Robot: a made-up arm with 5 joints.
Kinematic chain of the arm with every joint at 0, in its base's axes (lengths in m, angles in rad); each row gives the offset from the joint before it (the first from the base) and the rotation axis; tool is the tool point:
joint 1: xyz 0 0 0.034 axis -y
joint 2: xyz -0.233 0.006 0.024 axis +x
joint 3: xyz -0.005 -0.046 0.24 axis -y
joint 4: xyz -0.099 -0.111 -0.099 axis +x
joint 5: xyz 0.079 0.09 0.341 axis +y
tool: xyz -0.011 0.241 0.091
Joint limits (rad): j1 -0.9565..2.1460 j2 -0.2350..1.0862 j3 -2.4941..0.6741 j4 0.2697..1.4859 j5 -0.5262..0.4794
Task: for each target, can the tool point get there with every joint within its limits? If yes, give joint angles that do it. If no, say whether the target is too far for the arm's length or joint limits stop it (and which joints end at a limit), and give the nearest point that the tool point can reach.
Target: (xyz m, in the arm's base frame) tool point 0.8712 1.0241 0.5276
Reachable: no: too far | nearest point 0.4475 0.1967 0.4735 | short by 0.931 m
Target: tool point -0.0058 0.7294 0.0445
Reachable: no: joint limits stop it (at a limit: joint 3, joint 4, joint 5) | nearest point -0.0112 0.1054 0.0542 | short by 0.624 m
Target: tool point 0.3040 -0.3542 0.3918
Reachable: yes | joints -0.4475 0.0769 -1.0359 0.9708 0.2935
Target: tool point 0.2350 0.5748 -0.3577
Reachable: no: joint limits stop it (at a limit: joint 1, joint 2, joint 4) | nearest point 0.2180 0.0860 -0.0051 | short by 0.603 m
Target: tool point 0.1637 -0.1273 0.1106
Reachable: yes | joints 0.4147 0.9465 -1.9795 0.5384 -0.0414
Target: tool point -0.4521 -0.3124 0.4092
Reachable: yes | joints 0.7149 0.4982 -0.3426 0.3893 0.3374
